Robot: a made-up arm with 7 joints. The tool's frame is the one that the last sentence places.
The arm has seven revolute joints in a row. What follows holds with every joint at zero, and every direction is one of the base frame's.
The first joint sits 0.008 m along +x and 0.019 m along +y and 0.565 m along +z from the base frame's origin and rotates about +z.
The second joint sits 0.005 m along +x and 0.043 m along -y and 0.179 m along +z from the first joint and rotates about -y.
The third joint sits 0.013 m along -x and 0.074 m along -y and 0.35 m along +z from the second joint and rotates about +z.
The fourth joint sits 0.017 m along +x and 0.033 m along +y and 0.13 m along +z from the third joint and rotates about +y.
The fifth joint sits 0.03 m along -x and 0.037 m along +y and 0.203 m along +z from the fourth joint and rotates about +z.
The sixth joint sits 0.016 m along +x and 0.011 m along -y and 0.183 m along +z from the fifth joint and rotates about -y.
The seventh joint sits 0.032 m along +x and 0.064 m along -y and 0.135 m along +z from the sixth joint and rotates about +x.
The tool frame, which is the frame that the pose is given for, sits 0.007 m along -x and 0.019 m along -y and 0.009 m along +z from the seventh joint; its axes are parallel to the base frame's.
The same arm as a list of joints. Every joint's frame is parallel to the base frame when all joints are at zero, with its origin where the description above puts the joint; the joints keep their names.
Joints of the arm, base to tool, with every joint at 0 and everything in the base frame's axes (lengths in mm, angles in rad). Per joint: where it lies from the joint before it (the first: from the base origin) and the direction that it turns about. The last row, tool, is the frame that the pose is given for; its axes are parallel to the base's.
joint 1: axis 0 0 1 xyz 8.0 19.0 565.0
joint 2: axis 0 -1 0 xyz 5.0 -43.0 179.0
joint 3: axis 0 0 1 xyz -13.0 -74.0 350.0
joint 4: axis 0 1 0 xyz 17.0 33.0 130.0
joint 5: axis 0 0 1 xyz -30.0 37.0 203.0
joint 6: axis 0 -1 0 xyz 16.0 -11.0 183.0
joint 7: axis 1 0 0 xyz 32.0 -64.0 135.0
tool: xyz -7.0 -19.0 9.0

